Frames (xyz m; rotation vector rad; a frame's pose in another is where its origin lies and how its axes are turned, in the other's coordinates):
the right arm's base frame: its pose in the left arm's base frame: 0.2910 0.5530 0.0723 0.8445 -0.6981 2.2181
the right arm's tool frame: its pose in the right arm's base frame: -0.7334 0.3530 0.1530 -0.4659 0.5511 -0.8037
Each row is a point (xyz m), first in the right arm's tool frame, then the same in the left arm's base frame.
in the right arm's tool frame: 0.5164 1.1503 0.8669
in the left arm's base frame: -0.7124 0.3061 0.3974
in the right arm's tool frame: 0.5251 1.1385 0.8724
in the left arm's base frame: -0.7009 0.3095 0.4075
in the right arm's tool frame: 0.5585 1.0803 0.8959
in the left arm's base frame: -0.6449 0.3189 0.4504
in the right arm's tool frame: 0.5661 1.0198 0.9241
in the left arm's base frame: -0.5910 0.3027 0.4870
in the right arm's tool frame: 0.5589 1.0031 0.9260
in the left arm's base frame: -0.5761 0.2922 0.4880
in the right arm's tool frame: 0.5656 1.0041 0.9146
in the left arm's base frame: -0.5739 0.3028 0.4804
